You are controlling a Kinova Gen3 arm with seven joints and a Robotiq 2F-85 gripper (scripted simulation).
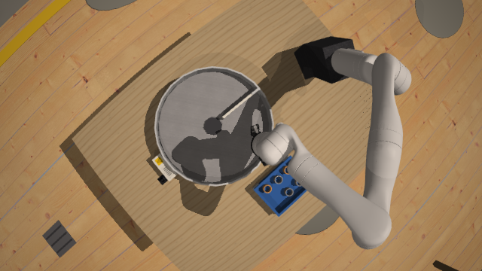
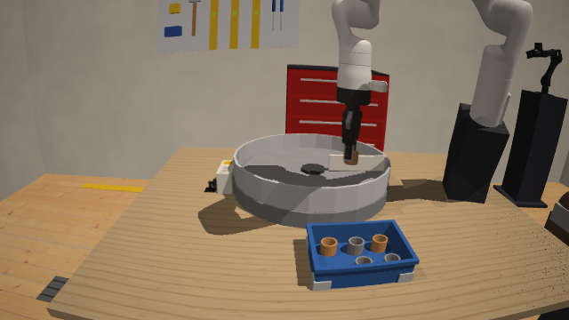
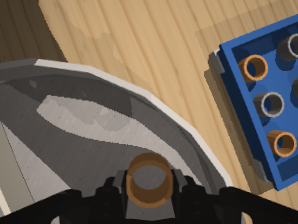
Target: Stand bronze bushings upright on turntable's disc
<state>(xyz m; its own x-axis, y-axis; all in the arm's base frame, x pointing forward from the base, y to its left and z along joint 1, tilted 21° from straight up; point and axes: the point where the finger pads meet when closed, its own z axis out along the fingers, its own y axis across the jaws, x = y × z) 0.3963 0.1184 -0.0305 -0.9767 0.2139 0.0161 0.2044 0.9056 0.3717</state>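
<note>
My gripper is now 130 mm to the left of the grey turntable disc, 110 mm above it and 90 mm short of it. From my hand the other things lie so: blue crate 200 mm to the left, 130 mm below, 30 mm behind.
</note>
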